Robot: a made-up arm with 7 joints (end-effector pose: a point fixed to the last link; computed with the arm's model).
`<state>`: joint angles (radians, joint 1 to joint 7).
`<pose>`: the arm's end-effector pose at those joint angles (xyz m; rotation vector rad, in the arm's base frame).
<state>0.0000 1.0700 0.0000 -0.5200 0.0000 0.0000 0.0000</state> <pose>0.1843 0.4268 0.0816 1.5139 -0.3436 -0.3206</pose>
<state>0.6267 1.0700 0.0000 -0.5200 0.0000 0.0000 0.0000</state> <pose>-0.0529 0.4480 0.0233 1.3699 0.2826 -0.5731</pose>
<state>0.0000 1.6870 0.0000 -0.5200 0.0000 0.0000 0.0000</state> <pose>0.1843 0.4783 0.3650 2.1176 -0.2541 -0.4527</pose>
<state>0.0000 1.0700 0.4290 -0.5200 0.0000 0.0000 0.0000</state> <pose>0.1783 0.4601 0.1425 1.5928 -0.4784 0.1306</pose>
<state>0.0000 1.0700 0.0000 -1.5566 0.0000 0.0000 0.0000</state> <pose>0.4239 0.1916 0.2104 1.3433 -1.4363 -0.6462</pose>
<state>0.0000 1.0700 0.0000 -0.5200 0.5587 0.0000 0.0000</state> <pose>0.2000 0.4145 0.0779 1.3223 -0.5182 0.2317</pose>
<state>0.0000 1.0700 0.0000 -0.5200 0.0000 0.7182 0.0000</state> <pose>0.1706 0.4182 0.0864 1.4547 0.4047 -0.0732</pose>
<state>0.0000 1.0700 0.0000 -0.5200 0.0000 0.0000 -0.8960</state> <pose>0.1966 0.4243 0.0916 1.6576 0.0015 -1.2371</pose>
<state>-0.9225 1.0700 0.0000 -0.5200 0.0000 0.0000 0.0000</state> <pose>0.3664 0.3230 0.3668 1.5338 -1.2715 0.1154</pose>
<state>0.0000 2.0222 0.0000 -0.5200 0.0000 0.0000 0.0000</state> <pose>0.1843 0.4321 0.5163 2.4438 -0.1878 -0.5245</pose>
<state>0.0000 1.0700 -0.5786 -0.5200 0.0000 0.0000 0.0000</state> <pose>0.1464 0.3859 0.0068 1.3290 -0.1462 -0.9038</pose>
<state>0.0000 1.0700 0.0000 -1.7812 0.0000 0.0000 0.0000</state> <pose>0.4319 0.1206 0.2492 1.2624 -1.6704 -0.7098</pose>
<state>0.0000 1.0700 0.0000 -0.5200 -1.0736 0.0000 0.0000</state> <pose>0.1750 0.4488 0.1107 1.6589 0.0796 -1.4213</pose>
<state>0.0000 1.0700 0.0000 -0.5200 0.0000 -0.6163 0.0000</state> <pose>0.1988 0.4263 0.0819 1.4510 -0.9942 -0.5199</pose>
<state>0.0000 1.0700 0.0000 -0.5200 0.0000 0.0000 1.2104</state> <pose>0.1838 0.4169 0.0629 1.0100 -0.6819 0.8481</pose>
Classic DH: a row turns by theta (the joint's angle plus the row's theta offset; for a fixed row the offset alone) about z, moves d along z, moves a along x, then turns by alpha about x. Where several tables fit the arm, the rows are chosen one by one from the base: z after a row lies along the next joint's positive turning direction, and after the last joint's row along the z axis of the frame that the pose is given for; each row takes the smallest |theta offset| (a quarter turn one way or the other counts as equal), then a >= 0, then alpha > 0; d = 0 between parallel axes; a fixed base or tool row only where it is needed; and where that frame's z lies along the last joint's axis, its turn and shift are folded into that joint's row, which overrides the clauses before.
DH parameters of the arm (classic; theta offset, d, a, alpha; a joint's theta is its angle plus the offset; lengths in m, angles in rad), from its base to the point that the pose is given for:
base (fixed): 0 0.2827 -0.03 -1.2217
joint 1: -1.5708 0.0148 0.0173 -1.5708
joint 2: 1.2217 0.052 -0.027 1.5708
joint 3: 1.5708 -0.13 0.047 -1.5708
joint 4: 0 0.006 -0.046 1.5708
joint 5: 0 -0.339 -0.008 -1.5708
joint 6: 0 -0.038 -0.002 1.5708
joint 7: 0.1089 0.0105 -0.0137 0.4288
tool (fixed): -0.3183 -0.0302 0 0

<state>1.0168 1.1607 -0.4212 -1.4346 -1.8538 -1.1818 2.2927</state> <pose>-0.0373 0.2931 -0.1169 -0.1774 0.7924 -0.7595</pose>
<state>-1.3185 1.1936 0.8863 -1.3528 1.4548 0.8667 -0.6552</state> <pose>-0.0415 0.2585 0.7176 0.3034 -2.6189 0.3049</pose>
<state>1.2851 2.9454 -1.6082 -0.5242 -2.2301 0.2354 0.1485</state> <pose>0.3134 0.3597 0.4179 1.7479 -0.9982 0.7379</pose>
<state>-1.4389 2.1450 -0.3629 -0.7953 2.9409 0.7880 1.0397</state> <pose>-0.0528 0.2428 0.7329 -1.7835 -1.1825 0.6261</pose>
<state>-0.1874 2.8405 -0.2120 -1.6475 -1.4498 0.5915 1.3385</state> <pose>0.3791 0.0661 0.5653 -2.0540 0.6992 1.2985</pose>
